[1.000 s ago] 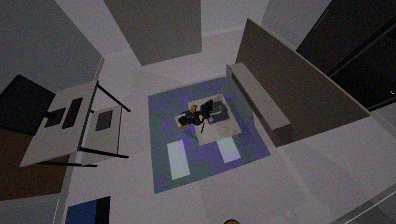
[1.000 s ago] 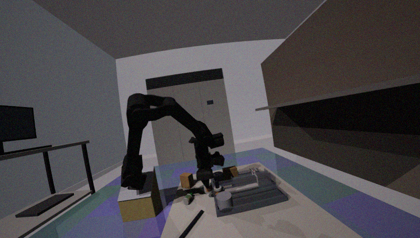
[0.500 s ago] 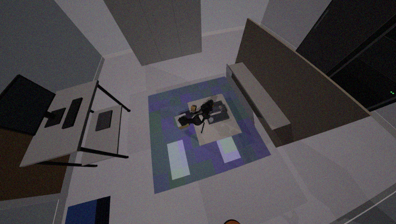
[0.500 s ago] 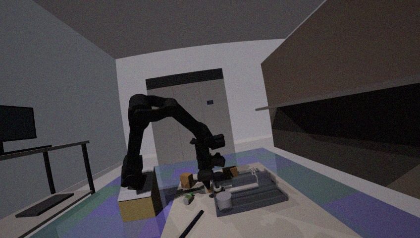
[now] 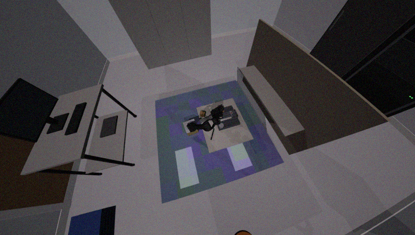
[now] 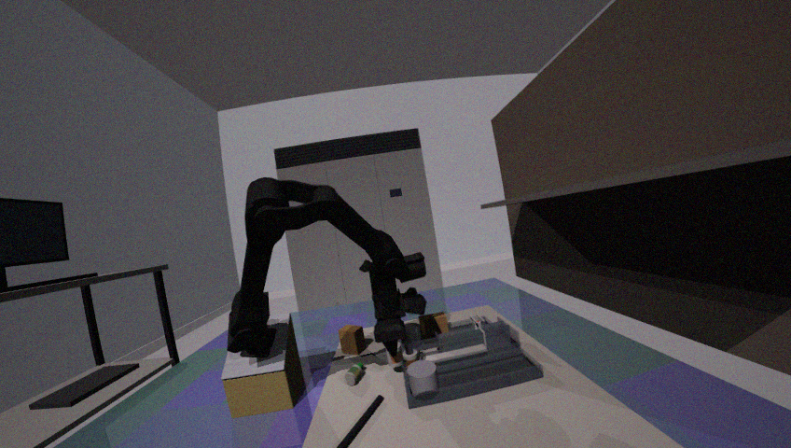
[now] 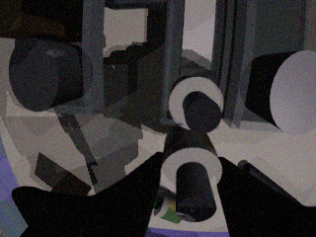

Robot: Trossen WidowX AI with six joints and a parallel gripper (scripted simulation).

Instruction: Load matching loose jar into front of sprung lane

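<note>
Now: the dark grey lane rack 180 mm ahead of my gripper tip, 40 mm to the left of it and 40 mm below it. The rest, counted from my gripper tip: brown box: 130 mm behind, 140 mm to the left, 20 mm below; then black rod: 70 mm behind, 140 mm to the right, 50 mm below.
</note>
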